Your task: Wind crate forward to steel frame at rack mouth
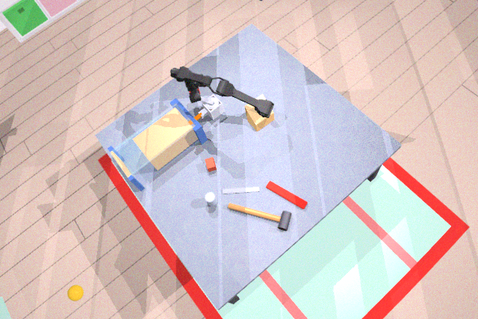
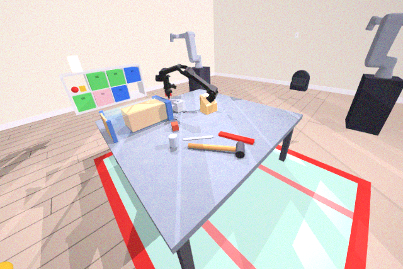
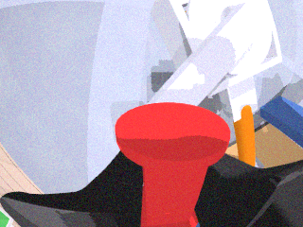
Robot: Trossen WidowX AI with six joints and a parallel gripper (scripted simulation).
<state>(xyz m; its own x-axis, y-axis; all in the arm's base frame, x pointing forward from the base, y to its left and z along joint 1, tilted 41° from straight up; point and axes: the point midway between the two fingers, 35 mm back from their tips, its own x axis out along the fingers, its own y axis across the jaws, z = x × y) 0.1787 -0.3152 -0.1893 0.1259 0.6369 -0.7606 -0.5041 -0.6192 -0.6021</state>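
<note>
My gripper tip is 10 mm past the white crank handle, 40 mm to the right of it and 10 mm above it. Round my gripper tip: white bar: 220 mm ahead, 570 mm to the left, 110 mm below; red knob: 20 mm above; white winch: 50 mm behind, 90 mm to the left, 80 mm below.
</note>
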